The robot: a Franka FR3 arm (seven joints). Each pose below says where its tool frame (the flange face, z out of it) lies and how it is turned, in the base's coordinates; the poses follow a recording.
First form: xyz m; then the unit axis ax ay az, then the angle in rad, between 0 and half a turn.
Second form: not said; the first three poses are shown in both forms.
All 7 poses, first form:
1: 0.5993, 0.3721, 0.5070, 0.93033, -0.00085, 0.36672, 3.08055
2: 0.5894, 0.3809, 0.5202, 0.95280, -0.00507, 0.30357, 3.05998
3: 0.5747, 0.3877, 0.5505, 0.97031, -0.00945, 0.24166, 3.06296
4: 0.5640, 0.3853, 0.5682, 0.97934, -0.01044, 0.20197, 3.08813
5: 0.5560, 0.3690, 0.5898, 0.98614, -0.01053, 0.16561, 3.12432
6: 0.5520, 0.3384, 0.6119, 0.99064, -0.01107, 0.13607, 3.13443
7: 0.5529, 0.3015, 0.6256, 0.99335, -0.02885, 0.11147, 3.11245
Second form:
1:
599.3, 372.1, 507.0
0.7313, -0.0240, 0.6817
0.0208, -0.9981, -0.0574
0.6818, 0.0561, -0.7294

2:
589.4, 380.9, 520.2
0.8159, -0.0344, 0.5771
0.0151, -0.9966, -0.0807
0.5779, 0.0746, -0.8127

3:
574.7, 387.7, 550.5
0.8832, -0.0373, 0.4675
0.0007, -0.9967, -0.0808
0.4690, 0.0717, -0.8803

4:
564.0, 385.3, 568.2
0.9183, -0.0312, 0.3948
-0.0096, -0.9984, -0.0565
0.3959, 0.0481, -0.9170

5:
556.0, 369.0, 589.8
0.9449, -0.0236, 0.3264
-0.0179, -0.9996, -0.0205
0.3268, 0.0135, -0.9450

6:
552.0, 338.4, 611.9
0.9627, -0.0229, 0.2695
-0.0210, -0.9997, -0.0101
0.2697, 0.0041, -0.9629

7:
552.9, 301.5, 625.6
0.9735, -0.0606, 0.2206
-0.0541, -0.9979, -0.0354
0.2223, 0.0225, -0.9747

